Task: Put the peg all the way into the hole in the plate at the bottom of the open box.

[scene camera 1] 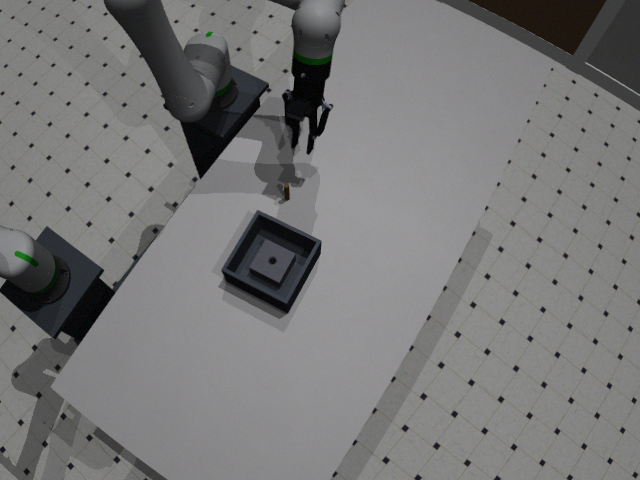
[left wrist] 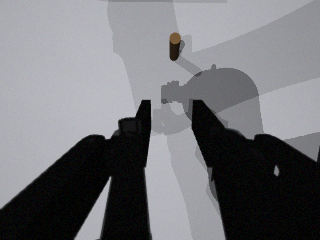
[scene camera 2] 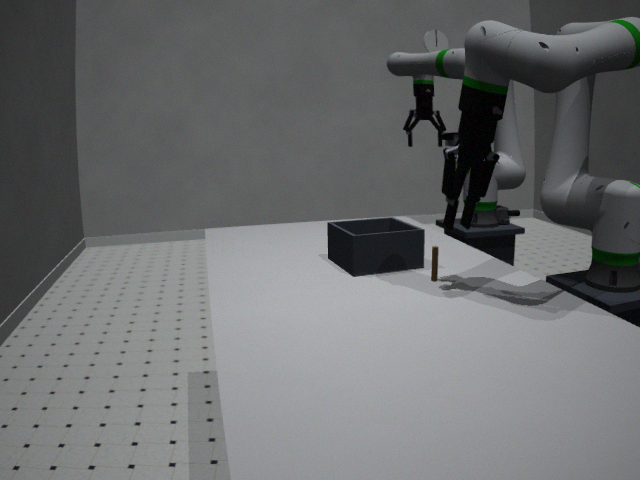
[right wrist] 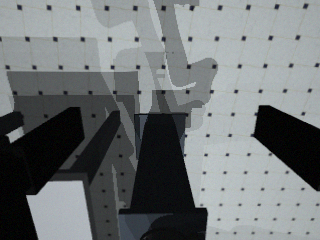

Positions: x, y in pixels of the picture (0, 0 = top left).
Labels:
My left gripper shows in scene camera 1, in the left wrist view (171, 114) and in scene camera 2; in the right wrist view it is out of frame. My right gripper shows in scene camera 2 (425, 146) and in the right wrist view (169, 122); in scene camera 1 it is out of frame, in the left wrist view it is out of frame. The same spot on my left gripper: (scene camera 1: 326, 108) is (scene camera 2: 447, 148).

